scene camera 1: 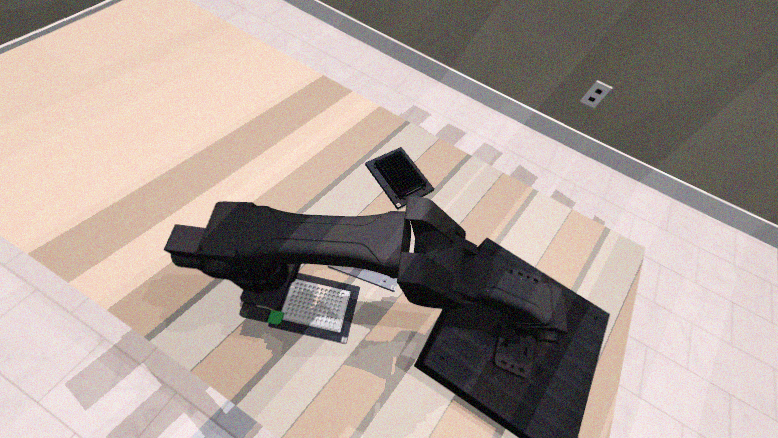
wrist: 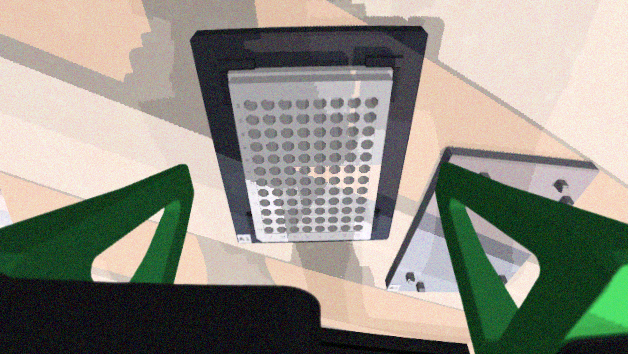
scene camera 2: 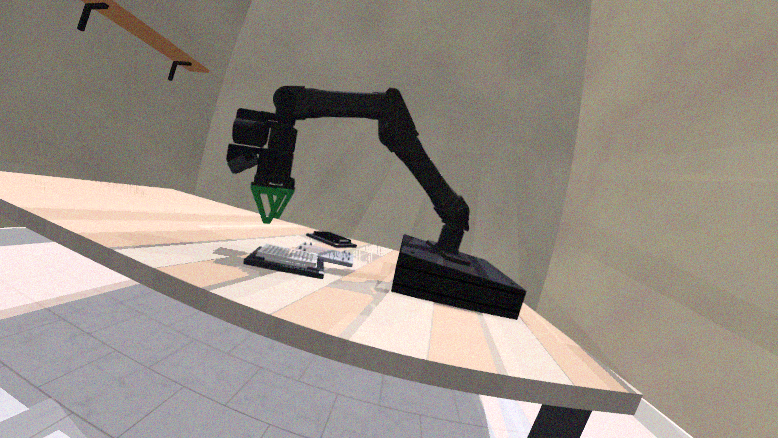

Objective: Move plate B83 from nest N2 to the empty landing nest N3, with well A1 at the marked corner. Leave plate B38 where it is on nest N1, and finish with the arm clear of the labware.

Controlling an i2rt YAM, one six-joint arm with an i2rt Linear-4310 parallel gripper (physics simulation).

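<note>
A white well plate point(scene camera 1: 314, 306) point(scene camera 2: 285, 255) point(wrist: 310, 160) sits on a dark nest point(scene camera 1: 351, 315) point(scene camera 2: 288, 270) point(wrist: 310, 42), whose marked corner is at the lower left in the wrist view. A pale grey nest point(scene camera 1: 370, 276) point(scene camera 2: 340, 259) point(wrist: 525, 170) with small pegs is empty beside it, partly hidden by the arm and by the right finger. A black plate point(scene camera 1: 401, 171) point(scene camera 2: 331, 237) sits on another dark nest point(scene camera 1: 407, 199) farther back. Plate codes are unreadable. My green-fingered gripper point(scene camera 2: 267, 220) point(wrist: 314, 177) is open and empty above the white plate, its fingers either side of it in the wrist view.
The arm's black base box point(scene camera 1: 517, 348) point(scene camera 2: 457, 277) stands on the striped wooden table point(scene camera 1: 136, 108) point(scene camera 2: 402, 326). The arm reaches over the pale nest. A wall shelf point(scene camera 2: 146, 35) hangs at the upper left in scene camera 2.
</note>
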